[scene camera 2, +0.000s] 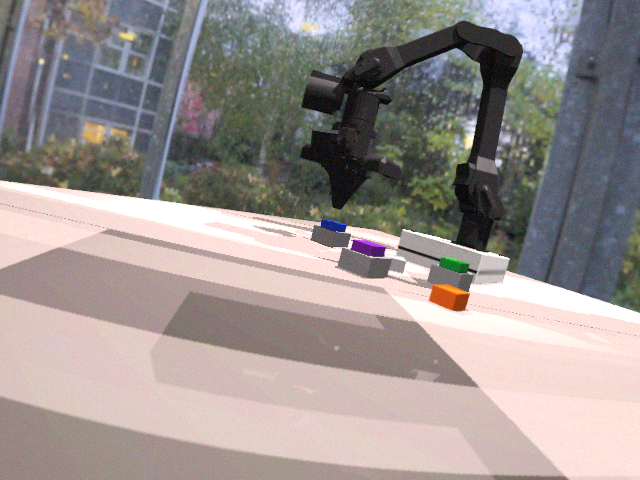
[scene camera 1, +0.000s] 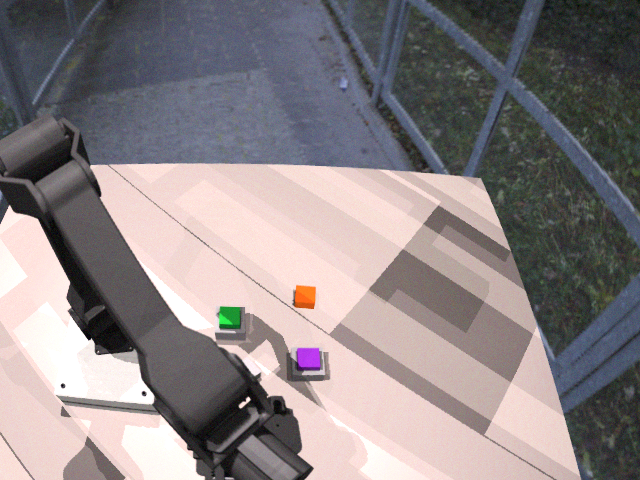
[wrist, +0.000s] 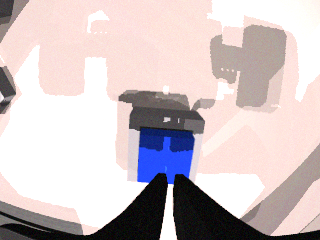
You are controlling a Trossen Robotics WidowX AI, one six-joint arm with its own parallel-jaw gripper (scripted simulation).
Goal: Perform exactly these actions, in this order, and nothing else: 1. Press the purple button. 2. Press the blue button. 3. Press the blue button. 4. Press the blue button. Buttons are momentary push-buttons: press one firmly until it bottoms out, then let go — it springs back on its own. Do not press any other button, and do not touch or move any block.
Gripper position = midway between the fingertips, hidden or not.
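Observation:
An orange block (scene camera 2: 446, 296) belongs to the scene, and in the wrist view the block is out of frame. There is also a blue button (wrist: 161, 150). The gripper (scene camera 2: 336, 208) (wrist: 169, 181) is shut, and it holds nothing.

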